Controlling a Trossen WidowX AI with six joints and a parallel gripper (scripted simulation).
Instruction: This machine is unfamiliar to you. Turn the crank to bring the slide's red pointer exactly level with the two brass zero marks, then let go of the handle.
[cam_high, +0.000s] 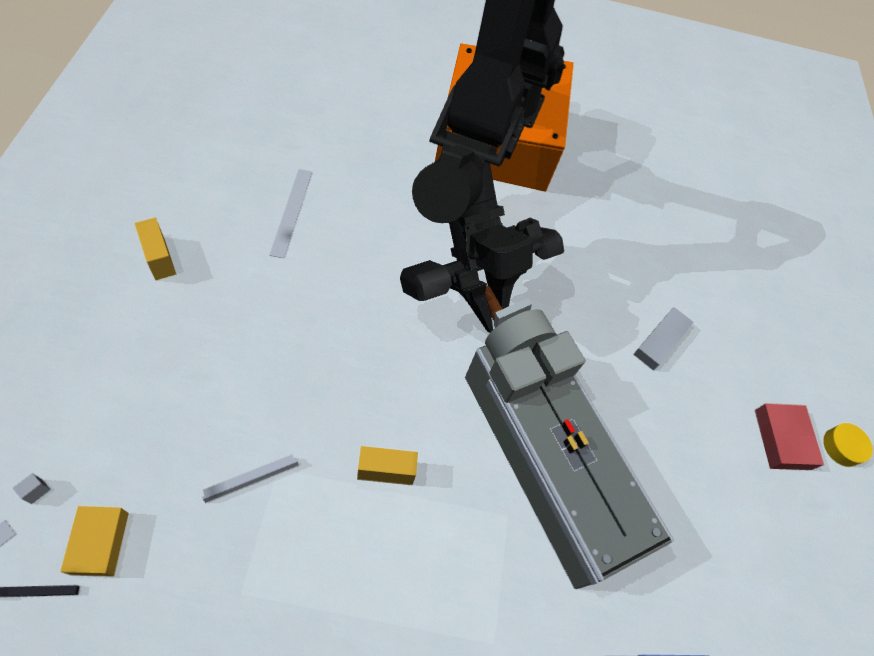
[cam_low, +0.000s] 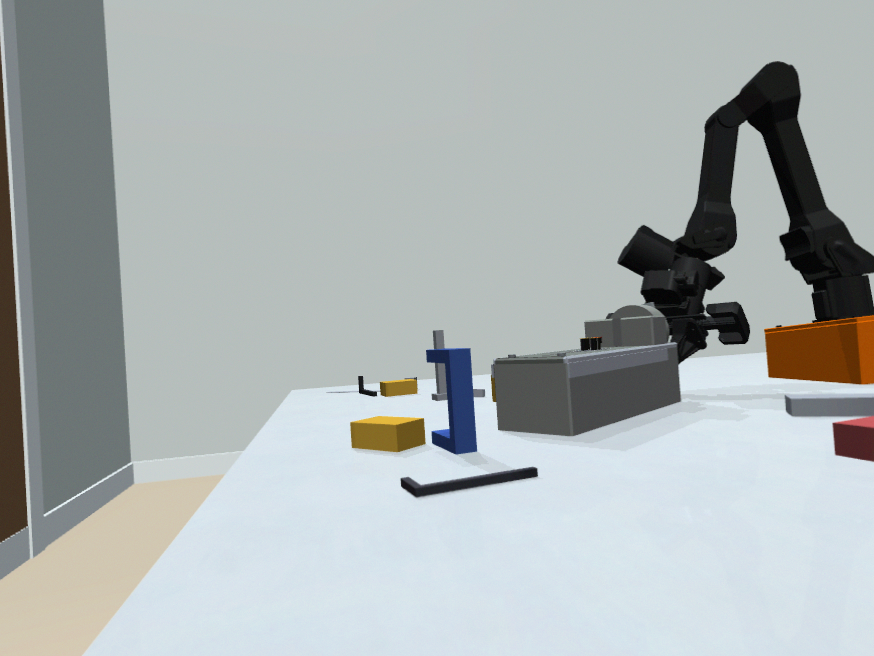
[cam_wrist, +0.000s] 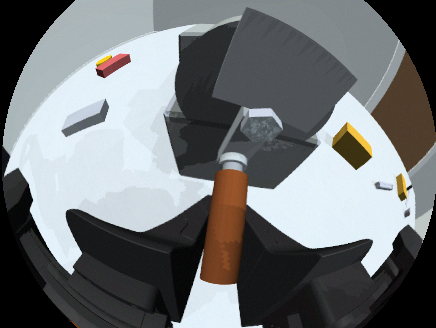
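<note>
My gripper tip is now 3 cm below the brown handle, 1 cm to the left of it and 1 cm past it. From my gripper tip the other things lie so: red pointer: 11 cm ahead, 10 cm to the left, 5 cm above; grey block: 21 cm to the left, 10 cm behind, 3 cm below; blue clamp: 28 cm ahead, 25 cm to the left, 2 cm above.
</note>
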